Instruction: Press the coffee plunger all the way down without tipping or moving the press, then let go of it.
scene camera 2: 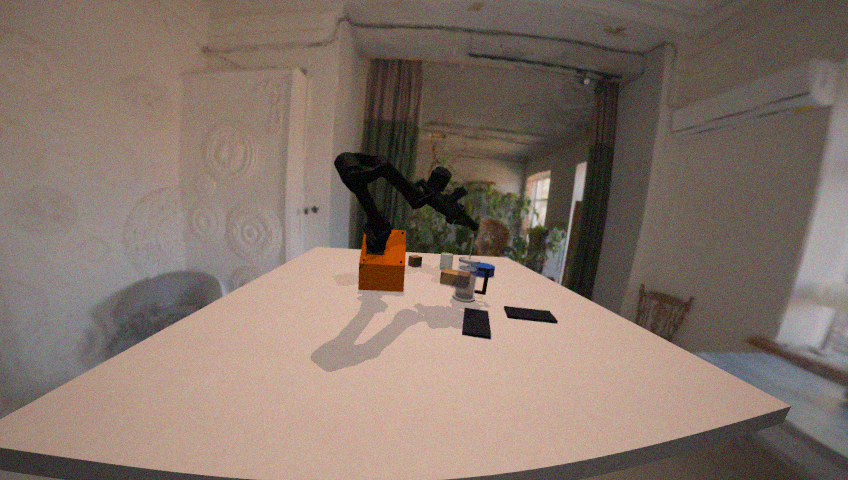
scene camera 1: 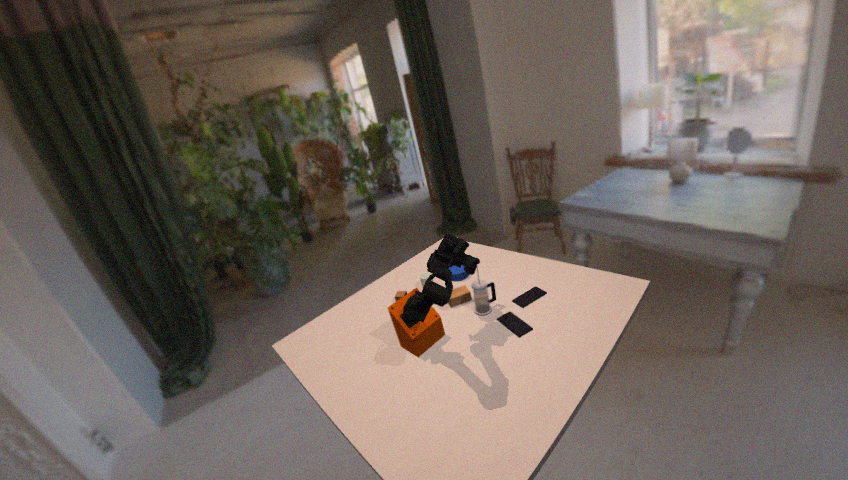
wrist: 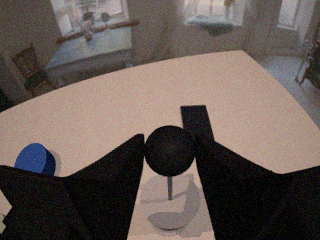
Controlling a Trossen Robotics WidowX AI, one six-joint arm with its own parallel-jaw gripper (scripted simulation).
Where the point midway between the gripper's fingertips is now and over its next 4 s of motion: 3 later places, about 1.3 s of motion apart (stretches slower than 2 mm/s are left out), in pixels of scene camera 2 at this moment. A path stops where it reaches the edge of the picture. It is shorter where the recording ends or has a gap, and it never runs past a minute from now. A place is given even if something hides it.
My gripper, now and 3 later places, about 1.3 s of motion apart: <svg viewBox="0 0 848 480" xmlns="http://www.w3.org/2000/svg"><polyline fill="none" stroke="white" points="476,226 482,239 484,247 484,249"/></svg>
